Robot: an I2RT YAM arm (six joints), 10 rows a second.
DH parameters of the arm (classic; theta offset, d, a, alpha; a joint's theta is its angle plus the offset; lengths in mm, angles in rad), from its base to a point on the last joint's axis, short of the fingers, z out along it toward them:
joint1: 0 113.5 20 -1.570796
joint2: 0 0 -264 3.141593
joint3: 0.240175 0 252.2 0
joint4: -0.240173 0 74 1.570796
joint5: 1.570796 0 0 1.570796
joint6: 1.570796 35.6 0 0
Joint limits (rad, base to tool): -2.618..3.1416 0..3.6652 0..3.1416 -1.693..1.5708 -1.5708..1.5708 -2.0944..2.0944
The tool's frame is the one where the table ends.
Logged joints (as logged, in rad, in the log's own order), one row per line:
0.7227 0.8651 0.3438 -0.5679 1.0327 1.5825
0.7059 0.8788 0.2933 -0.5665 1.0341 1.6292
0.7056 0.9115 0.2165 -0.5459 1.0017 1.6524
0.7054 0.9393 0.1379 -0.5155 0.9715 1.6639
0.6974 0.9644 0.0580 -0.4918 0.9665 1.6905
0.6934 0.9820 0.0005 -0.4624 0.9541 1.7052
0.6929 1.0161 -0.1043 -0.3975 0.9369 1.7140
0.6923 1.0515 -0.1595 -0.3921 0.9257 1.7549
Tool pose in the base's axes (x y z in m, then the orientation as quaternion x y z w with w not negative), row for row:
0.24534 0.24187 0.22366 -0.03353 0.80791 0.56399 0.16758
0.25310 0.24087 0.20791 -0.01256 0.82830 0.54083 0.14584
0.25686 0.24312 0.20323 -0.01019 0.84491 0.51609 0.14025
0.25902 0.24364 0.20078 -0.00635 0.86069 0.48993 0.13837
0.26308 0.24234 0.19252 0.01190 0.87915 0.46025 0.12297
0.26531 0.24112 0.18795 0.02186 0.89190 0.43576 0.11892
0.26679 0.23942 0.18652 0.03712 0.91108 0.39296 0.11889
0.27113 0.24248 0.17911 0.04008 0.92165 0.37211 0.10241
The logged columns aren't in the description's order. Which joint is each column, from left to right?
Columns, left to right: joint1, joint3, joint4, joint5, joint6, joint2.
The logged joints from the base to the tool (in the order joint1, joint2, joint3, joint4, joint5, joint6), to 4 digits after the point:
0.7227 1.5825 0.8651 0.3438 -0.5679 1.0327
0.7059 1.6292 0.8788 0.2933 -0.5665 1.0341
0.7056 1.6524 0.9115 0.2165 -0.5459 1.0017
0.7054 1.6639 0.9393 0.1379 -0.5155 0.9715
0.6974 1.6905 0.9644 0.0580 -0.4918 0.9665
0.6934 1.7052 0.9820 0.0005 -0.4624 0.9541
0.6929 1.7140 1.0161 -0.1043 -0.3975 0.9369
0.6923 1.7549 1.0515 -0.1595 -0.3921 0.9257

